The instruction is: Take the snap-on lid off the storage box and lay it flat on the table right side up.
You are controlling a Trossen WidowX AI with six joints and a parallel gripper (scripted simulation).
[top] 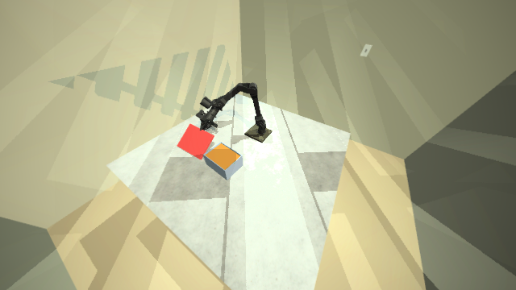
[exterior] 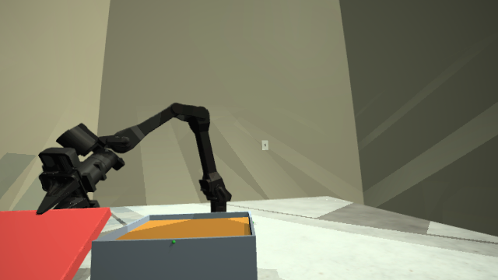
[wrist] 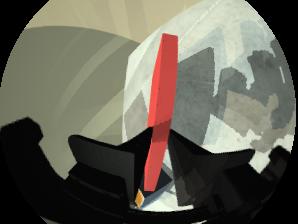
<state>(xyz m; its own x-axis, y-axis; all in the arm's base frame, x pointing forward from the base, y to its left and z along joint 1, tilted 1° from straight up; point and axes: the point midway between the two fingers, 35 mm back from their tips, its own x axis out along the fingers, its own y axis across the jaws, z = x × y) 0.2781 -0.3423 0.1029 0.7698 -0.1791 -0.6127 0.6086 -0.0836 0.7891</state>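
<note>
My gripper tip is 7 cm short of the red lid, 4 cm above it and 1 cm to the left of it. Also, from my gripper tip: storage box (27 cm to the left, 11 cm ahead, 5 cm below).
</note>
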